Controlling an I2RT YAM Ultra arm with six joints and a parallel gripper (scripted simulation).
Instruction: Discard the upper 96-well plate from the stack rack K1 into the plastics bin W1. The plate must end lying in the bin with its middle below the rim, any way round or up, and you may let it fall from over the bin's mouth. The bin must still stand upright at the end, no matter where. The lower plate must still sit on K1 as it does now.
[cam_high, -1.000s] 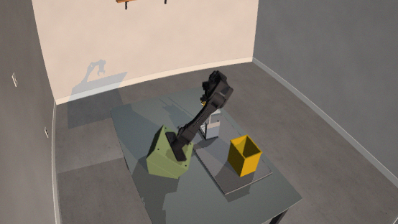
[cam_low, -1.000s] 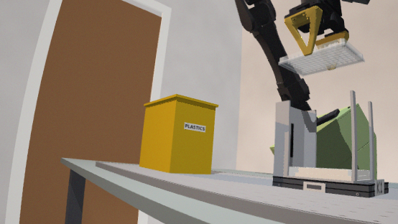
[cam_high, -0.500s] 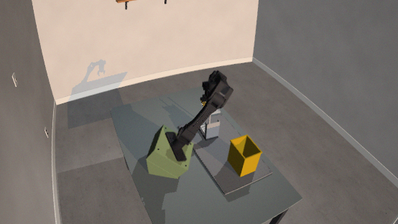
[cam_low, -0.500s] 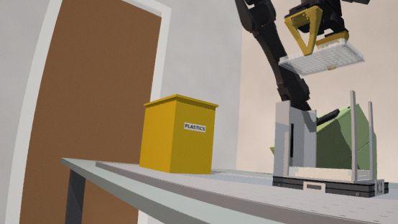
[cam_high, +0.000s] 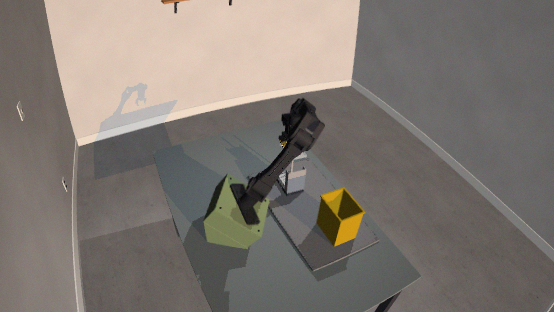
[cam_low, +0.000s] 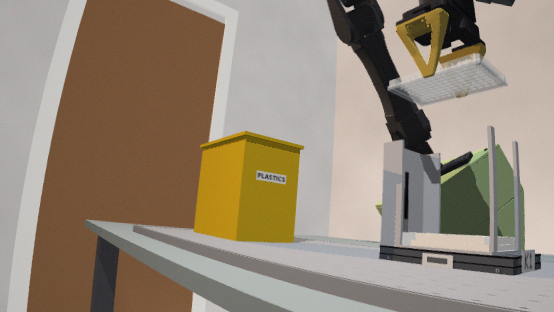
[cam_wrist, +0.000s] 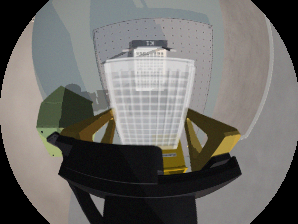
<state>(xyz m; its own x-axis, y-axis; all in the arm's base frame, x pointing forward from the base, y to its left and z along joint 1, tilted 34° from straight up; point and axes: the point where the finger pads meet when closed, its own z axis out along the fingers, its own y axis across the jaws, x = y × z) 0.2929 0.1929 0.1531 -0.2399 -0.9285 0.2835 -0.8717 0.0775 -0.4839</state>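
Right now my hand is 38 cm to the left of the yellow plastics bin W1, 14 cm above it and 3 cm past it.
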